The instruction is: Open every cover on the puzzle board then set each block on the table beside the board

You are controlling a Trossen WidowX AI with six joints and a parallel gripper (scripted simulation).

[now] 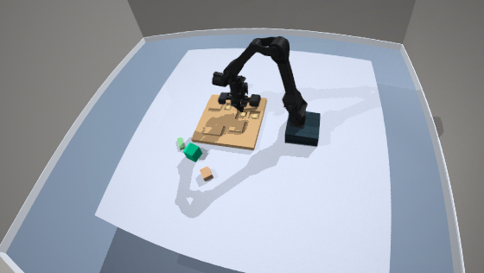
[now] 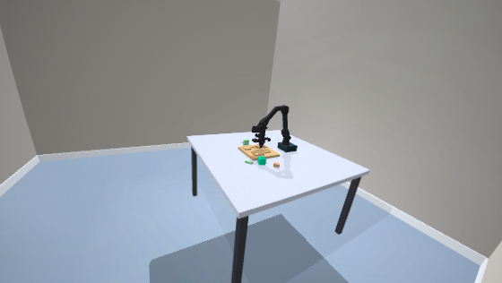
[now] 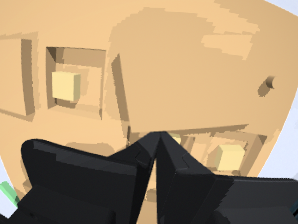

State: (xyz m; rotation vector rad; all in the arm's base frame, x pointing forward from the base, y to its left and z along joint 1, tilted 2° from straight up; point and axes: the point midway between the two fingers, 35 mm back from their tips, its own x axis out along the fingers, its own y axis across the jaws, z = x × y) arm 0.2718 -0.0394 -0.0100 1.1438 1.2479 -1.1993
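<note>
The tan puzzle board is 50 mm ahead of my gripper tip and 40 mm to the left of it. Round my gripper tip: tan cube 340 mm to the left, 50 mm ahead, 10 mm below; light green bar 240 mm ahead, 220 mm to the left, 20 mm below; green cube 270 mm to the left, 140 mm ahead.
</note>
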